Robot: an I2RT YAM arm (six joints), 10 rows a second.
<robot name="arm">
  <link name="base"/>
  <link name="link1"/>
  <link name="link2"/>
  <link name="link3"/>
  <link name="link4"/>
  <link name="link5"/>
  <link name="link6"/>
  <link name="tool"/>
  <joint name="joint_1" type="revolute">
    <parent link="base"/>
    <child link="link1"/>
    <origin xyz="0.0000 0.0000 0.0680" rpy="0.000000 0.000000 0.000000"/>
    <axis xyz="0 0 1"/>
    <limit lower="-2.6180" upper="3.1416"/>
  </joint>
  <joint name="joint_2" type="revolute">
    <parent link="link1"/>
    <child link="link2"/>
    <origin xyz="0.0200 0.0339 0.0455" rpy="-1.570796 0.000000 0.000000"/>
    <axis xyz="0 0 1"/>
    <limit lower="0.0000" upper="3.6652"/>
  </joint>
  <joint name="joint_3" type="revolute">
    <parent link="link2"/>
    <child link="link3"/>
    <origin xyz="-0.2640 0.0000 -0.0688" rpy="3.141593 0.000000 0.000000"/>
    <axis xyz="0 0 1"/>
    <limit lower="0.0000" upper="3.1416"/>
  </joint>
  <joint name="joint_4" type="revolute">
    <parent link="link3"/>
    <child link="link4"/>
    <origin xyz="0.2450 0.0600 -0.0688" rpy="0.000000 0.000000 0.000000"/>
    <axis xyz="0 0 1"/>
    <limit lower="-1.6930" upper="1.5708"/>
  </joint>
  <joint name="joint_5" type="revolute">
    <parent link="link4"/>
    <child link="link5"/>
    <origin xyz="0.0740 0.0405 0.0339" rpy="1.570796 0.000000 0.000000"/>
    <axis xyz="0 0 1"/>
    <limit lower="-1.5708" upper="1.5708"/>
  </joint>
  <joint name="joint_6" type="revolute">
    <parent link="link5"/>
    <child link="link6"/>
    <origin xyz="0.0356 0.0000 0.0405" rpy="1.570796 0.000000 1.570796"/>
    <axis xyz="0 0 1"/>
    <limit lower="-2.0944" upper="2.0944"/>
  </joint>
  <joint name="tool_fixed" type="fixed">
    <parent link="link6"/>
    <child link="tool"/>
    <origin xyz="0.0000 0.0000 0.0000" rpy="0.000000 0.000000 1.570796"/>
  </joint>
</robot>
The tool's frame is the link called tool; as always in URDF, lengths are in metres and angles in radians.
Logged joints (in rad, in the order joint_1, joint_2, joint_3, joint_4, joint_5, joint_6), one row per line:
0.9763, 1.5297, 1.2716, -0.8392, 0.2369, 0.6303
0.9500, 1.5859, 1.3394, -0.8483, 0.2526, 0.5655
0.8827, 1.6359, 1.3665, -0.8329, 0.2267, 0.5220
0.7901, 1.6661, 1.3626, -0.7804, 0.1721, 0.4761
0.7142, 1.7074, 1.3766, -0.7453, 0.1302, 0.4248
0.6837, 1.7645, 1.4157, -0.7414, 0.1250, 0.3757
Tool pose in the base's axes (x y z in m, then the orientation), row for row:
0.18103, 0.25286, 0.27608, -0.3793, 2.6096, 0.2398
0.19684, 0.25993, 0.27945, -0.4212, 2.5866, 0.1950
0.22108, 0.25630, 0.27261, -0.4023, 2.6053, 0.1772
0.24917, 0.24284, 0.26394, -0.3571, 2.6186, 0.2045
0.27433, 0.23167, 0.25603, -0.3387, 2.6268, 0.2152
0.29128, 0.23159, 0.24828, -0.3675, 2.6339, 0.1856
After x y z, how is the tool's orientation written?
As a rotation vector, in radians.
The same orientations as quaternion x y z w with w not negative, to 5 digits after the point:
-0.13890, 0.95566, 0.08782, 0.24435
-0.15502, 0.95199, 0.07177, 0.25402
-0.14754, 0.95547, 0.06499, 0.24715
-0.13068, 0.95827, 0.07484, 0.24297
-0.12374, 0.95969, 0.07862, 0.23980
-0.13397, 0.96019, 0.06766, 0.23562

